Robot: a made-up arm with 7 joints.
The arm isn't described. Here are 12 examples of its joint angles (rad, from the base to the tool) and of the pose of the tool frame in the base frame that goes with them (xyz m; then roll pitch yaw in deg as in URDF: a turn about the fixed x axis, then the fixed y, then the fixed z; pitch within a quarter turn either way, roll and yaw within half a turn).
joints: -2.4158 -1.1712 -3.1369 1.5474 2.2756 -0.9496 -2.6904
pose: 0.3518 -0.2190 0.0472 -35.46 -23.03 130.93
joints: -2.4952 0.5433 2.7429 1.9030 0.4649 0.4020 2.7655
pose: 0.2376 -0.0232 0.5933 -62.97 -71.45 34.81
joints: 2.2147 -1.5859 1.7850 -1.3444 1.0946 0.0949 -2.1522
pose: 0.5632 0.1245 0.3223 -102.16 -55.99 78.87
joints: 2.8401 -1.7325 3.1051 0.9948 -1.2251 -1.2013 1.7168
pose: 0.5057 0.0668 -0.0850 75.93 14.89 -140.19
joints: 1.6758 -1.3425 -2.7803 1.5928 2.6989 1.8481 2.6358
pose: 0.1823 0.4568 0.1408 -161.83 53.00 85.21
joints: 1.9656 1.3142 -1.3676 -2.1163 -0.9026 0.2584 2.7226
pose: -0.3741 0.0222 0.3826 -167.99 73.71 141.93
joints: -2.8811 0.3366 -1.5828 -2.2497 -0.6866 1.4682 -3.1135
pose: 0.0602 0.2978 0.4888 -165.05 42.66 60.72
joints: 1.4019 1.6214 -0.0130 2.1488 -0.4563 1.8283 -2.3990
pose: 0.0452 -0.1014 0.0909 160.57 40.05 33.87
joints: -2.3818 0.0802 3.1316 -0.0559 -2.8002 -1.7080 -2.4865
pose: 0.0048 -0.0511 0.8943 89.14 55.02 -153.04
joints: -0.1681 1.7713 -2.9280 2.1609 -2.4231 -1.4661 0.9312
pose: 0.1167 0.1340 0.4244 -68.65 -29.69 -128.25
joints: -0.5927 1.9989 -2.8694 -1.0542 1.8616 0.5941 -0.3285
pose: 0.2898 0.1502 -0.2681 6.51 -18.18 127.87
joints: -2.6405 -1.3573 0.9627 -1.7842 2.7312 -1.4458 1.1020
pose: 0.2206 -0.4303 0.1926 110.18 -19.71 -156.57
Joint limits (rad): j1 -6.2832..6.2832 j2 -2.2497..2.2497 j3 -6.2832..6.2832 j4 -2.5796..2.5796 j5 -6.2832..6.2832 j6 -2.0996..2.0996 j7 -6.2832..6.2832
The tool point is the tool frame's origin. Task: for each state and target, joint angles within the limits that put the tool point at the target. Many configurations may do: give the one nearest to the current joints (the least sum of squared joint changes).
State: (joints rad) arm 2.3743 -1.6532 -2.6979 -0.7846 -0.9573 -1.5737 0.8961
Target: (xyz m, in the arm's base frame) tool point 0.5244 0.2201 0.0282
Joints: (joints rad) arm 2.6478 -2.2497 -2.8737 -0.3682 -1.1111 -1.6510 0.8961
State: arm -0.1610 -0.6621 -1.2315 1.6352 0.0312 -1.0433 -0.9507
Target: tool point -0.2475 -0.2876 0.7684
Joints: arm -1.2131 -0.9212 -0.7636 1.0766 -0.1395 -1.3027 -0.9507
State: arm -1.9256 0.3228 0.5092 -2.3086 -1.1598 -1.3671 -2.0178
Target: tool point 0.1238 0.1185 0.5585
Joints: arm -2.2528 0.9366 -0.1686 -2.0386 -1.3323 -1.5465 -2.0178
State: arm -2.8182 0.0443 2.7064 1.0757 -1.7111 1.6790 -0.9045
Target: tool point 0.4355 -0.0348 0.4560
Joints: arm -2.6560 -0.5171 2.9216 1.4802 -1.5510 1.6482 -0.9045
